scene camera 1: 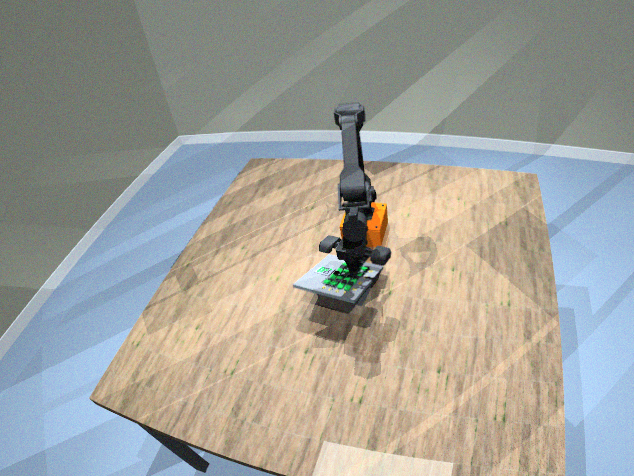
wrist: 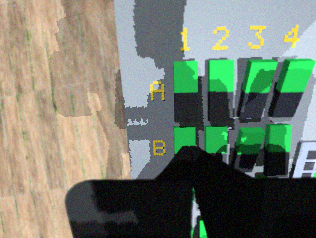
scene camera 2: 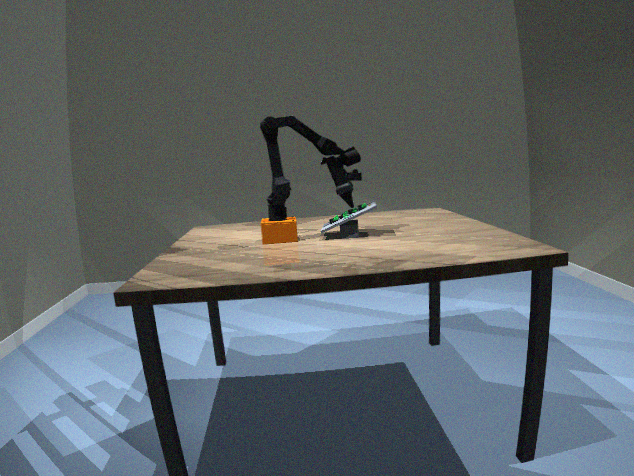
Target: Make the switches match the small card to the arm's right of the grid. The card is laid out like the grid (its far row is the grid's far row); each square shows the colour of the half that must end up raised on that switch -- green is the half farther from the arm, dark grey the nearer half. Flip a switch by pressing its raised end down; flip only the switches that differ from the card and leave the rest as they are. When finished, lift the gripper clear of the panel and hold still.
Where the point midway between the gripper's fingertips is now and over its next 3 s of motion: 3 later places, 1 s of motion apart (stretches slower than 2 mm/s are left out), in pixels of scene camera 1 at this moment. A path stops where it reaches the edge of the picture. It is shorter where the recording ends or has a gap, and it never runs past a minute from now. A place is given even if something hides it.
My gripper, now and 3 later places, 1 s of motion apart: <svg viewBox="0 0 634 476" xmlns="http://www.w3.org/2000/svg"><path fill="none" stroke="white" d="M353 277L336 260L336 271L336 272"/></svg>
